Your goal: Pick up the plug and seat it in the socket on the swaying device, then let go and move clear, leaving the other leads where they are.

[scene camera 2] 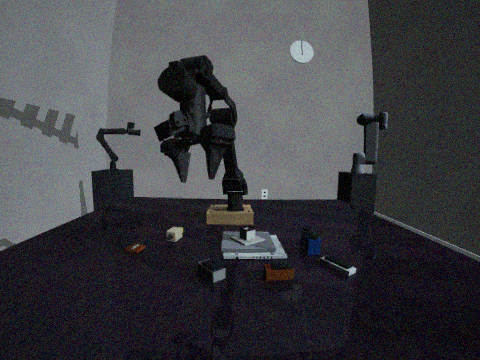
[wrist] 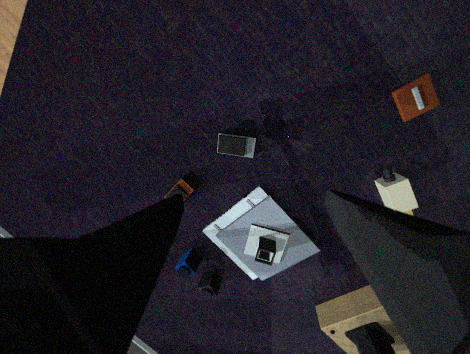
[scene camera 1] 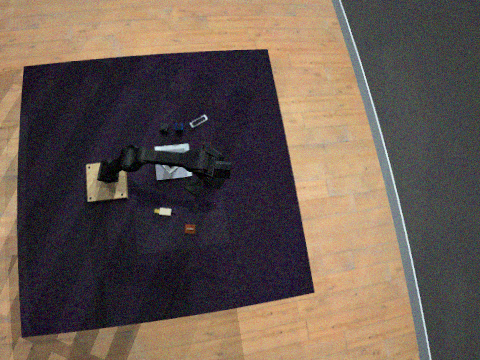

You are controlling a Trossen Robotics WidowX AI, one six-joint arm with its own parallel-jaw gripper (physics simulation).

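Observation:
A cream plug-like block with a yellow end (scene camera 1: 165, 212) (scene camera 2: 174, 234) (wrist: 396, 192) lies on the dark mat, beside the device. The device is a grey slab (scene camera 2: 232, 243) (wrist: 235, 226) on a white base, with a white square plate on top. A black-topped socket block (scene camera 2: 247, 233) (wrist: 266, 250) stands on that plate; the arm hides it in scene camera 1. My gripper (scene camera 2: 198, 179) (wrist: 253, 198) is open and empty, fingers pointing down, high above the mat. In the wrist view the device shows below and between the fingers, and the cream block shows beyond the right finger.
An orange tile (scene camera 1: 190, 229) (scene camera 2: 135, 248) (wrist: 407, 102) lies near the cream block. A grey box (scene camera 2: 215, 271) (wrist: 236, 145), an orange block (scene camera 2: 280, 273), a blue block (scene camera 1: 179, 128) (scene camera 2: 314, 246), a black block (scene camera 1: 164, 129) (wrist: 210, 282) and a white-framed piece (scene camera 1: 199, 121) lie around the device.

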